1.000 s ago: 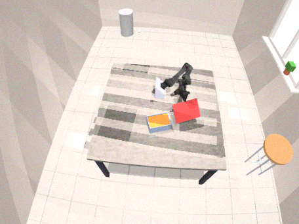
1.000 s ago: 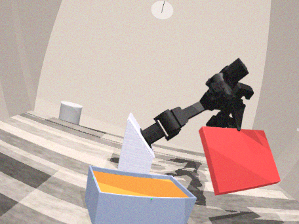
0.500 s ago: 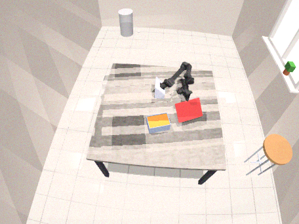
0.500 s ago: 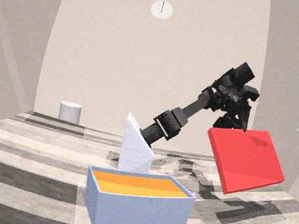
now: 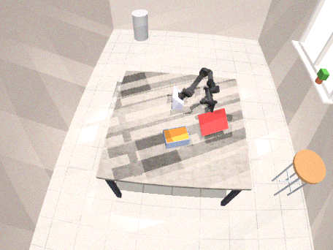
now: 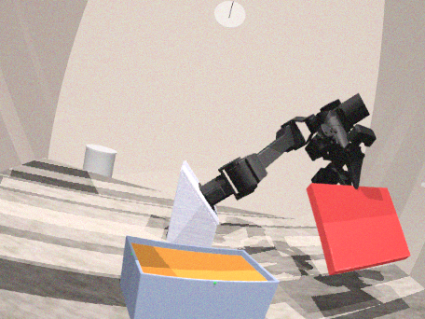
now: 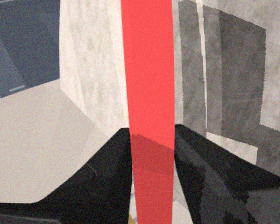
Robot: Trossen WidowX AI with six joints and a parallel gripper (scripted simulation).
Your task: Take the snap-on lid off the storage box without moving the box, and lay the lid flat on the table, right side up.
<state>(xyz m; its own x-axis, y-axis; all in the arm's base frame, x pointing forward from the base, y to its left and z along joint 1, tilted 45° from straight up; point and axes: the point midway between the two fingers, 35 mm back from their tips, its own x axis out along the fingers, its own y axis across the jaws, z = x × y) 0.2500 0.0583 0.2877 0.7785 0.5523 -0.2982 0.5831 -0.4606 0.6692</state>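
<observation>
Now: gripper tip 60 mm short of the lid, 20 mm to the right of it and 50 mm above it. Round my gripper tip: storage box 140 mm ahead, 290 mm to the right, 180 mm below.
</observation>
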